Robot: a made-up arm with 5 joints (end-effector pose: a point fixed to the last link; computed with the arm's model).
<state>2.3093 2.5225 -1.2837 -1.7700 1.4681</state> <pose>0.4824 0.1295 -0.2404 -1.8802 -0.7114 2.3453</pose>
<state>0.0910 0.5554 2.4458 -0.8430 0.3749</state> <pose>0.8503 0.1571 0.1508 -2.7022 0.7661 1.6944</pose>
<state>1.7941 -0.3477 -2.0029 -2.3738 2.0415</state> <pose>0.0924 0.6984 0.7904 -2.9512 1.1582 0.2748</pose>
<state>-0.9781 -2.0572 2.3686 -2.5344 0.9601</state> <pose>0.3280 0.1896 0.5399 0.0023 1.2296 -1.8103</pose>
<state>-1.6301 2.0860 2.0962 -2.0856 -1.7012</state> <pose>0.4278 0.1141 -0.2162 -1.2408 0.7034 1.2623</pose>
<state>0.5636 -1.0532 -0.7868 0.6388 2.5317</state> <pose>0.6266 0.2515 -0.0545 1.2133 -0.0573 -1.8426</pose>
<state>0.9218 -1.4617 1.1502 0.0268 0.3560</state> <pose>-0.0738 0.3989 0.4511 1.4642 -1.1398 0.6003</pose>
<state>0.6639 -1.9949 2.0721 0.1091 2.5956</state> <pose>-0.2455 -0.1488 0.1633 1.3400 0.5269 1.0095</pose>
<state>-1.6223 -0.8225 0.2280 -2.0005 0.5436</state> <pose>-0.2518 -0.8856 0.2719 0.4063 0.7648 2.3819</pose>
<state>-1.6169 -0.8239 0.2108 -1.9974 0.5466</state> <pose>-0.2525 -0.8852 0.2749 0.4184 0.7568 2.3831</pose>
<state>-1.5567 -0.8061 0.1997 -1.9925 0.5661</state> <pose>-0.2006 -0.9014 0.2668 0.3946 0.7450 2.4092</pose>
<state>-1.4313 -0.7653 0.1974 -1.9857 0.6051</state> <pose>-0.0825 -0.9259 0.2451 0.3298 0.7266 2.4671</pose>
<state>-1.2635 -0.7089 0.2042 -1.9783 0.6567</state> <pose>0.0828 -0.9332 0.2131 0.2392 0.6996 2.5481</pose>
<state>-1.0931 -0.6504 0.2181 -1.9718 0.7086</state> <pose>0.2518 -0.9085 0.1785 0.1473 0.6673 2.6346</pose>
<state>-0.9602 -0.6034 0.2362 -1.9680 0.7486</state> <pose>0.3807 -0.8660 0.1494 0.0728 0.6390 2.7043</pose>
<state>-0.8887 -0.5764 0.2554 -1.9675 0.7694</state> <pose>0.4496 -0.8335 0.1316 0.0245 0.6241 2.7416</pose>
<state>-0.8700 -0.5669 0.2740 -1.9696 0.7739</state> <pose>0.4708 -0.8214 0.1240 -0.0027 0.6230 2.7491</pose>
